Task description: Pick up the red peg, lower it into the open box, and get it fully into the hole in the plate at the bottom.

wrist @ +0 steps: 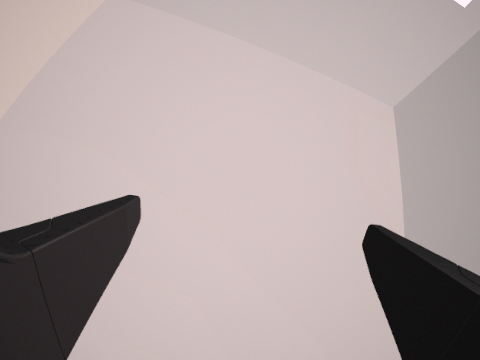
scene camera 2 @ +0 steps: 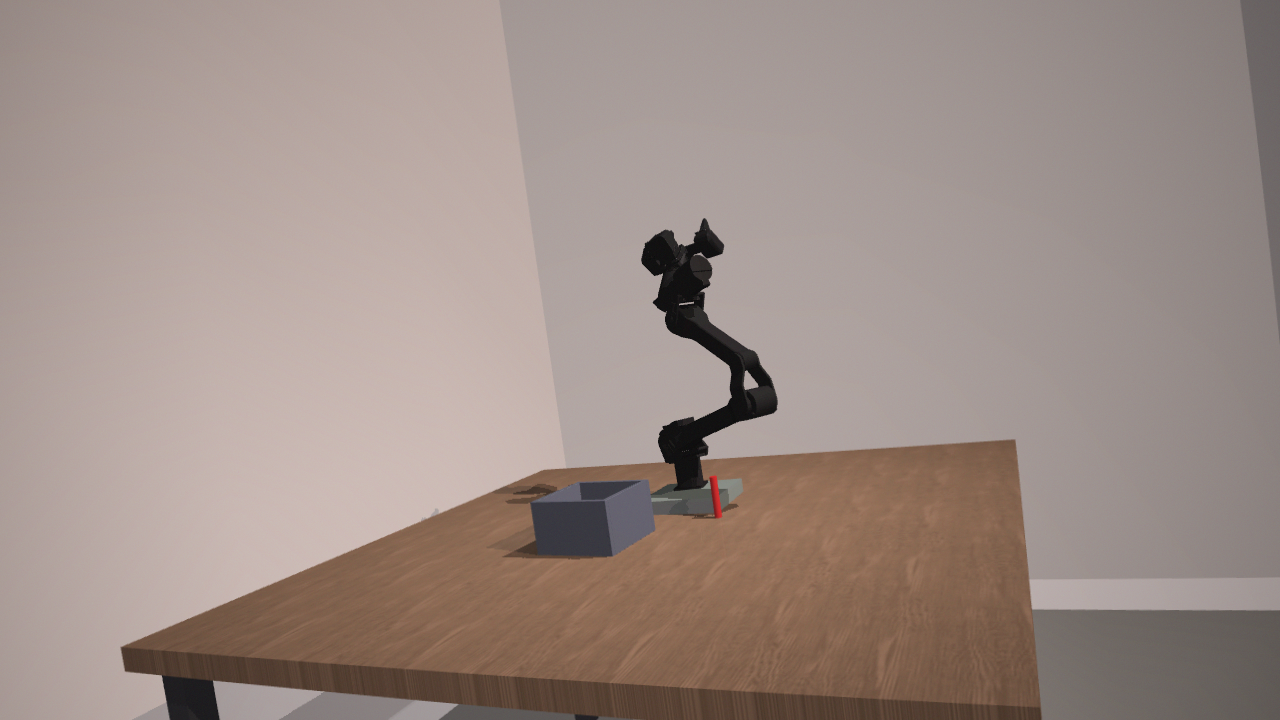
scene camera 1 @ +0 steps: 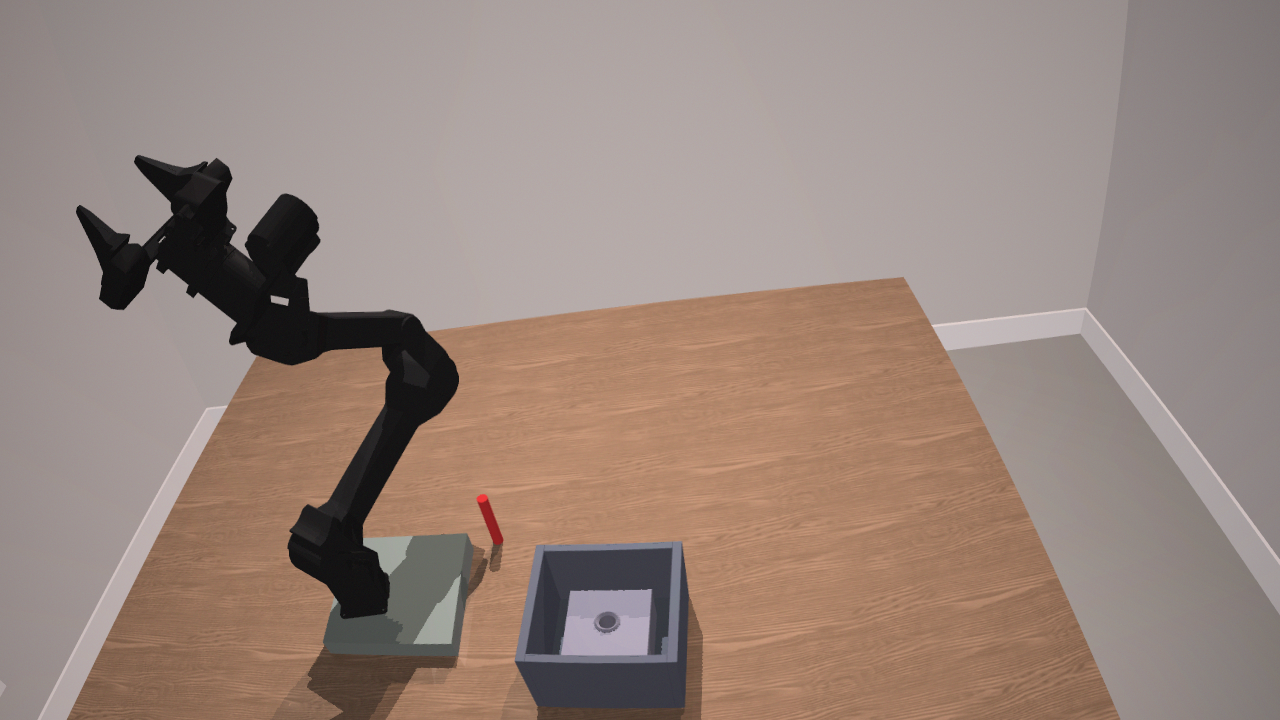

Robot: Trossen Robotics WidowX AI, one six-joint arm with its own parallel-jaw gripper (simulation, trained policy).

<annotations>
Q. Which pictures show the gripper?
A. The wrist view, scene camera 2 and scene camera 1: all of them.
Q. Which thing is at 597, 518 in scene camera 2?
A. A dark grey box.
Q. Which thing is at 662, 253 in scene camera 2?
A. The gripper.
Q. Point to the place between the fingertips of the gripper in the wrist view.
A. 255, 222
</annotations>
